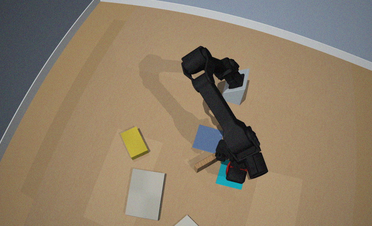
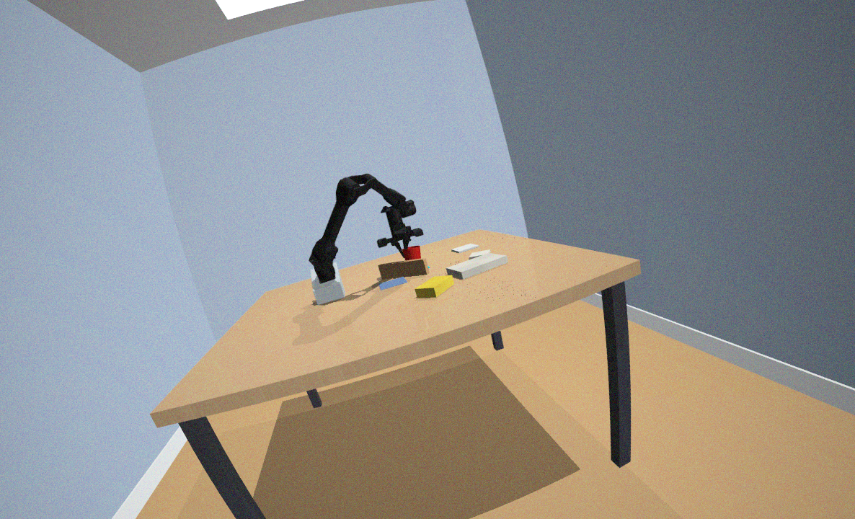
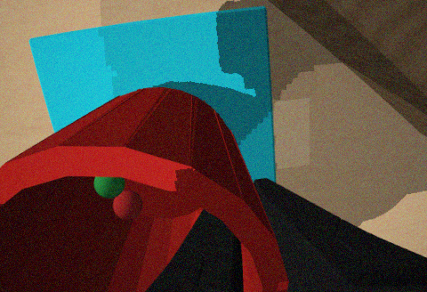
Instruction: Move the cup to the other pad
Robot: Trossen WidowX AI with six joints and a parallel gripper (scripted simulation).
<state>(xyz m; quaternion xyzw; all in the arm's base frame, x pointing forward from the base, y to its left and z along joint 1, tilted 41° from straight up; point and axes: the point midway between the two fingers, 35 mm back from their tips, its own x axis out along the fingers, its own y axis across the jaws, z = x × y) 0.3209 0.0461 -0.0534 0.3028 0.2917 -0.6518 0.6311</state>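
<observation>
My gripper tip is 40 mm short of the red marble, 10 mm to the right of it and 20 mm above it. Also, from my gripper tip: green marble 50 mm ahead, 20 mm below; then red cup 30 mm ahead; then cyan pad 30 mm ahead, 70 mm below.
</observation>
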